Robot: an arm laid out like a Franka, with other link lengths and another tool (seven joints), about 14 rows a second.
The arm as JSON. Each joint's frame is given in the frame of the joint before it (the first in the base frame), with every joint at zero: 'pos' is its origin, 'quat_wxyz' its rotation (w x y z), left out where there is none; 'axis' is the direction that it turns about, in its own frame. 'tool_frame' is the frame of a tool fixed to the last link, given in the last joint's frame.
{
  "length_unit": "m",
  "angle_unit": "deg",
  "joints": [
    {
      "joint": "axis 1",
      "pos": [
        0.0,
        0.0,
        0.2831
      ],
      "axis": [
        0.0,
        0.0,
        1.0
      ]
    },
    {
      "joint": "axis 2",
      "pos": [
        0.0,
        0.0,
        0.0
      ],
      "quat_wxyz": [
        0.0,
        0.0,
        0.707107,
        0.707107
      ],
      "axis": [
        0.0,
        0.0,
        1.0
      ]
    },
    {
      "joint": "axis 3",
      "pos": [
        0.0,
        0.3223,
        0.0
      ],
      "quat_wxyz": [
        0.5,
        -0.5,
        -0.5,
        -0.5
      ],
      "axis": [
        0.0,
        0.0,
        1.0
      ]
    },
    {
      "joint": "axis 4",
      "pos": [
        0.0,
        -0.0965,
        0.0
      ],
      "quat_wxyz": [
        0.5,
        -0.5,
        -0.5,
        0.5
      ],
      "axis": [
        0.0,
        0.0,
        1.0
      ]
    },
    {
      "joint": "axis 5",
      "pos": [
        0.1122,
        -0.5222,
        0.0
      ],
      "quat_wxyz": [
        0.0,
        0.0,
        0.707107,
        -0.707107
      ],
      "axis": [
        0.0,
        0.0,
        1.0
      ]
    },
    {
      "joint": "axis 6",
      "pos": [
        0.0,
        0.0,
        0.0
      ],
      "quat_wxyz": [
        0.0,
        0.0,
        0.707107,
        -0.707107
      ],
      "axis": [
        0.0,
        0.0,
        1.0
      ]
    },
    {
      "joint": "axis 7",
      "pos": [
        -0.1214,
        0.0,
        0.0
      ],
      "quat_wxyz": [
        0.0,
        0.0,
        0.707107,
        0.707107
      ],
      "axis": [
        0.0,
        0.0,
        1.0
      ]
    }
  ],
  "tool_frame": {
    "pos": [
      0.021,
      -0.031,
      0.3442
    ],
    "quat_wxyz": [
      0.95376,
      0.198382,
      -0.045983,
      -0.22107
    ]
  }
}
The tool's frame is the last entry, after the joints.
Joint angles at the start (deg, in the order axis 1, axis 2, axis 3, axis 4, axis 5, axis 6, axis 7): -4.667, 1.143, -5.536, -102.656, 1.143, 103.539, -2.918
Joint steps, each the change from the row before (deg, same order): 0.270, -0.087, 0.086, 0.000, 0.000, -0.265, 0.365; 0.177, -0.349, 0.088, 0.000, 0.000, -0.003, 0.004; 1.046, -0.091, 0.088, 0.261, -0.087, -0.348, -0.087; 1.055, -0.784, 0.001, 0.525, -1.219, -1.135, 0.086; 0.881, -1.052, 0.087, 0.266, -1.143, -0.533, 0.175; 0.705, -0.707, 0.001, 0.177, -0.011, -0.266, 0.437; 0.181, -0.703, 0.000, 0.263, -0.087, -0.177, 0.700; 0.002, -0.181, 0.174, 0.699, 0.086, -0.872, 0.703; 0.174, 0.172, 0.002, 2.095, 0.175, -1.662, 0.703; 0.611, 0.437, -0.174, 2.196, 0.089, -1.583, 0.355
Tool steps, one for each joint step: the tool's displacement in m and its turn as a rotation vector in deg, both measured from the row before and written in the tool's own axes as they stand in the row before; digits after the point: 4 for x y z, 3 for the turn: 0.0009, -0.0047, 0.0015, 0.096, -0.142, 0.070; 0.0017, -0.0048, -0.0030, -0.132, 0.182, -0.371; 0.0059, -0.0139, 0.0027, -0.058, -0.544, -1.123; 0.0002, -0.0135, -0.0085, -1.058, -0.855, -0.981; 0.0015, -0.0124, -0.0114, -1.275, -0.210, -1.005; 0.0038, -0.0119, -0.0069, -0.242, 0.436, -0.464; 0.0014, -0.0056, -0.0107, -0.385, 0.842, 0.206; 0.0003, -0.0057, -0.0069, 0.080, 0.273, 0.495; 0.0028, -0.0086, -0.0163, 0.025, 0.519, 0.424; 0.0045, -0.0104, -0.0131, -0.015, 0.166, -0.112
